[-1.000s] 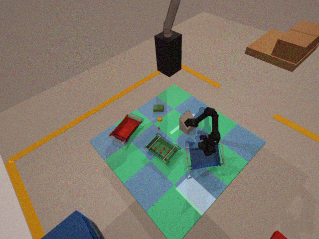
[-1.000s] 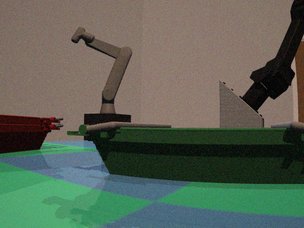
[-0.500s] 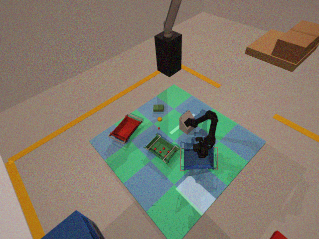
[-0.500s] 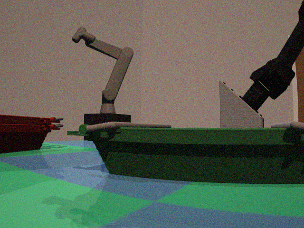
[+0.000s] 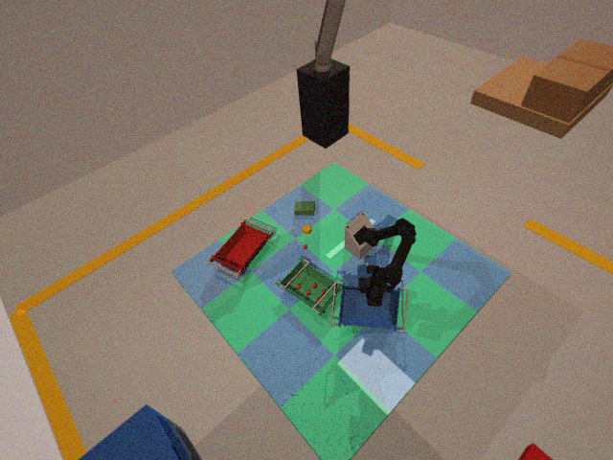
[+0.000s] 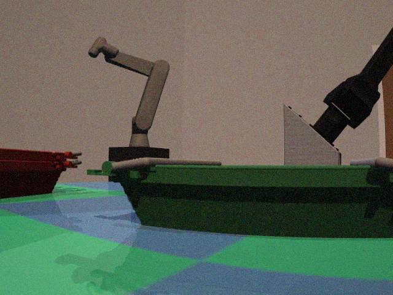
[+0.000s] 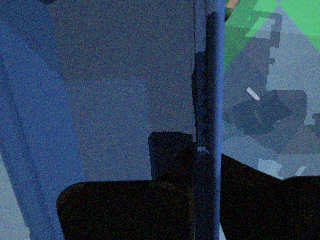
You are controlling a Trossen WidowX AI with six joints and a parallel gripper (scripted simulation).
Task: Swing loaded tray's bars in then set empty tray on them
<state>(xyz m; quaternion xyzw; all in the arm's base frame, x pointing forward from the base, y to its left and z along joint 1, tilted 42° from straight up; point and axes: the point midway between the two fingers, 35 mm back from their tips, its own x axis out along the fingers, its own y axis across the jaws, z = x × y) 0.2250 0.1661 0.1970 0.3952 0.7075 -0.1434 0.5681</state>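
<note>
The blue tray lies 60 mm to the left of my gripper tip, 60 mm ahead of it and 10 mm below it. The rest, counted from my gripper tip: orange piece (570 mm to the right, 120 mm behind, 110 mm below); then small green block (700 mm to the right, 230 mm behind, 100 mm below).
</note>
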